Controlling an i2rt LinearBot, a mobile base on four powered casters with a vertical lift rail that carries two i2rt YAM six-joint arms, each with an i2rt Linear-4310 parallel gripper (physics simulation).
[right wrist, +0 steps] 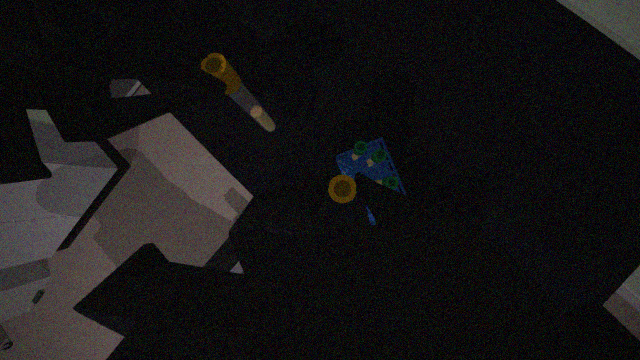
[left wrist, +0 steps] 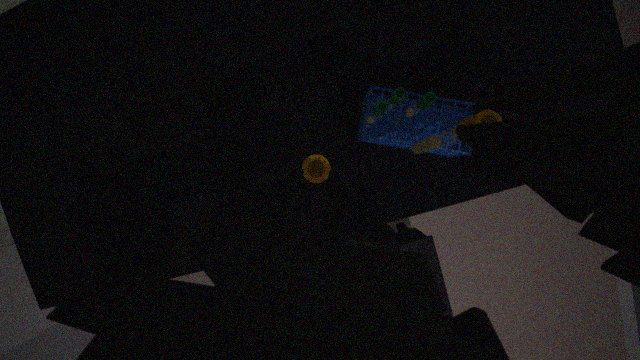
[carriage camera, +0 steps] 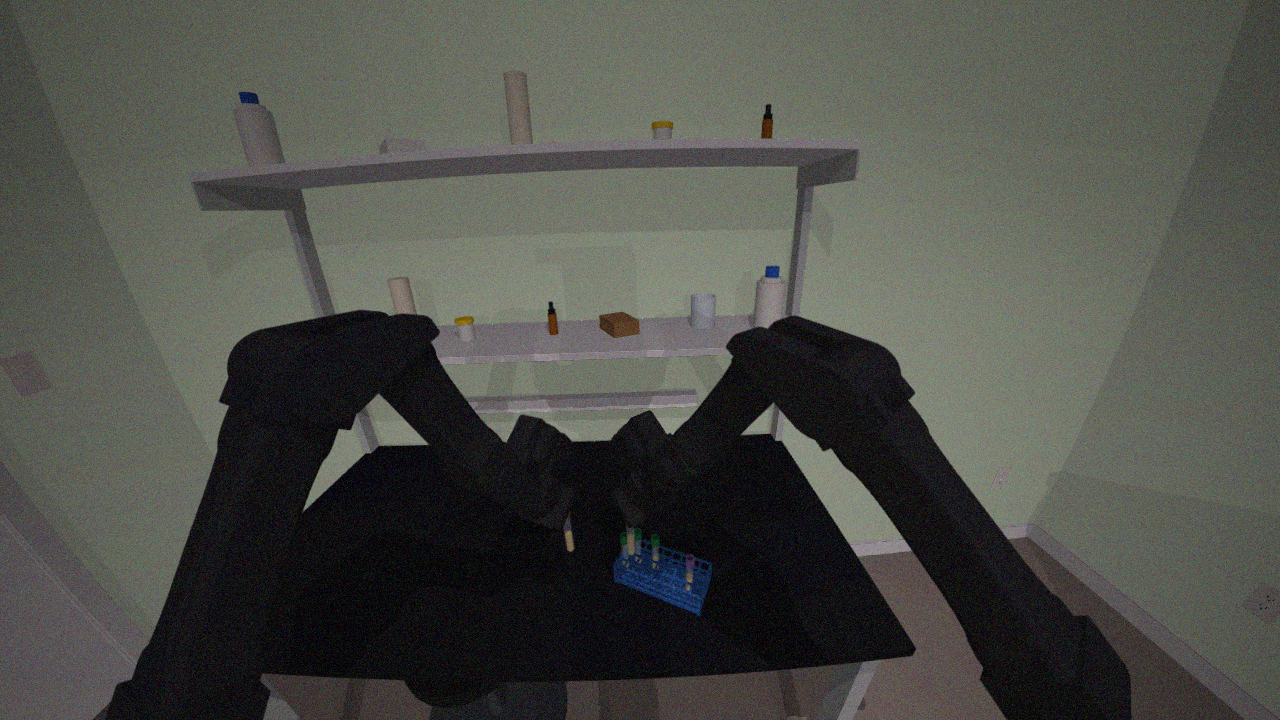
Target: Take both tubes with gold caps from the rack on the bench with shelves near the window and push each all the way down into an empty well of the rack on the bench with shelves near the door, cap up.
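Frame: origin at the left arm's base, x ahead, y left, z up, level; centimetres.
Where they show: left gripper, fingertip midpoint: [right wrist: 219, 79] [left wrist: 316, 175] [carriage camera: 563, 513]; right gripper, fingertip midpoint: [right wrist: 342, 178] [left wrist: 466, 121] [carriage camera: 627, 512].
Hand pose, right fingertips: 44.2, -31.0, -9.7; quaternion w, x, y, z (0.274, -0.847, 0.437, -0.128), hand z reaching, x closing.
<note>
Things, the pixels of their top centre, and the offset from my right fingertips, as dx, dy, dz. "*": a spot on its surface instead. Level surfaces: height alone.
- blue rack at its top centre: [right wrist: 379, 196] [left wrist: 421, 120] [carriage camera: 662, 564] +3.1, -7.0, -18.5
- purple-capped tube at its top centre: [carriage camera: 690, 558] -0.8, -12.3, -12.3
- black bench at its surface level: dz -24.2
- lower shelf at its surface level: dz +21.4
- brown box at a spot on its surface: [carriage camera: 619, 324] * +41.6, +0.8, +25.1
My left gripper [carriage camera: 566, 513] is shut on a gold-capped tube [carriage camera: 569, 539] [left wrist: 316, 168] [right wrist: 214, 65], held upright above the dark bench, left of the rack in the carriage view. My right gripper [carriage camera: 631, 521] is shut on the other gold-capped tube [carriage camera: 631, 543] [left wrist: 487, 117] [right wrist: 342, 189], also cap up; in the carriage view its lower end overlaps the rack's back left end. Whether it is clear of the rack is hard to tell. The blue rack [carriage camera: 657, 591] [left wrist: 370, 138] [right wrist: 387, 169] stands on the bench. The fingertips are very dark in the wrist views.
Several green-capped tubes [carriage camera: 655, 548] [left wrist: 398, 95] [right wrist: 361, 148] stand at the rack's left end, and a purple-capped tube [carriage camera: 689, 570] near its right. Behind the black bench [carriage camera: 760, 617], a lower shelf [carriage camera: 572, 344] and an upper shelf [carriage camera: 590, 158] hold bottles, jars and a brown box [carriage camera: 619, 324].
</note>
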